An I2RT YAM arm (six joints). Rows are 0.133 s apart.
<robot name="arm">
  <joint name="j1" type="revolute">
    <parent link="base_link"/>
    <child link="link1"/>
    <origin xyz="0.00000 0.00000 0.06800" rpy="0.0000 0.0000 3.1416"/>
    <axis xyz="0 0 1"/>
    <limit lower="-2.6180" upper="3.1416"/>
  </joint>
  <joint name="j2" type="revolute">
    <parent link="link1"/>
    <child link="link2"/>
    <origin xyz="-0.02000 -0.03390 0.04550" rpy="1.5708 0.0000 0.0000"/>
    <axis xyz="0 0 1"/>
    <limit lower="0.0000" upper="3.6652"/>
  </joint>
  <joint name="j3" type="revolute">
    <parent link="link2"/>
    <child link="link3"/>
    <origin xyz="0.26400 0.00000 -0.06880" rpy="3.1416 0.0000 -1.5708"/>
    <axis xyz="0 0 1"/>
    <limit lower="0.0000" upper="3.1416"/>
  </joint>
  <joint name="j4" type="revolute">
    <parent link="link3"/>
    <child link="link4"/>
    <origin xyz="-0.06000 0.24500 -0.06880" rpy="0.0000 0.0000 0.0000"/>
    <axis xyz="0 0 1"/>
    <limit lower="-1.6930" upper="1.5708"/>
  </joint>
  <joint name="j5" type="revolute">
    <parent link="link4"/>
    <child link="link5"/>
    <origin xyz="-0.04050 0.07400 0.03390" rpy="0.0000 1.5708 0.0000"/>
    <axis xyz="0 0 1"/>
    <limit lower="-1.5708" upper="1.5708"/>
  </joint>
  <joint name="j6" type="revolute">
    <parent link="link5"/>
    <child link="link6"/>
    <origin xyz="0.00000 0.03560 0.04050" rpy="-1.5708 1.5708 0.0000"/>
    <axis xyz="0 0 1"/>
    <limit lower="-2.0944" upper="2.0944"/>
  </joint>
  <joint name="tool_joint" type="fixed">
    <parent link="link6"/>
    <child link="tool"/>
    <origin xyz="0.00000 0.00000 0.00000" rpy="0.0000 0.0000 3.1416"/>
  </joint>
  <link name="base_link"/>
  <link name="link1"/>
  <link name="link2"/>
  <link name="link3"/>
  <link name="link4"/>
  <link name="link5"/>
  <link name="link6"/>
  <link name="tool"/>
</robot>
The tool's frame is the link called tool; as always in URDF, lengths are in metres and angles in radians.
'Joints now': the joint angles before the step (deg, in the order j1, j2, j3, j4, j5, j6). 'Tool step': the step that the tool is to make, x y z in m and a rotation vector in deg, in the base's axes. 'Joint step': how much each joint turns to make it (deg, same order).
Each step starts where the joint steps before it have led.
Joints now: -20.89, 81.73, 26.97, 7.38, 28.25, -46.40
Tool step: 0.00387, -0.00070, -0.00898, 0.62, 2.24, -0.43
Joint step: 0.24, 3.15, 0.77, -0.13, 0.61, 0.41
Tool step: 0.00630, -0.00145, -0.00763, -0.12, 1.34, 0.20
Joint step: 0.25, 3.31, 0.93, 1.35, 0.48, -0.38
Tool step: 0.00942, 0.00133, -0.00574, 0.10, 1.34, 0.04
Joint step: 1.10, 3.25, 1.88, -0.27, 0.94, 0.70
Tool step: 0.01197, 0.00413, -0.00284, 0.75, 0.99, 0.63
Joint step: 1.69, 2.74, 2.63, -1.71, 0.31, 1.26
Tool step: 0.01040, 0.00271, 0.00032, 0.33, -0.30, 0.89
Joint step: 1.15, 1.67, 2.04, -0.45, -0.18, 0.52
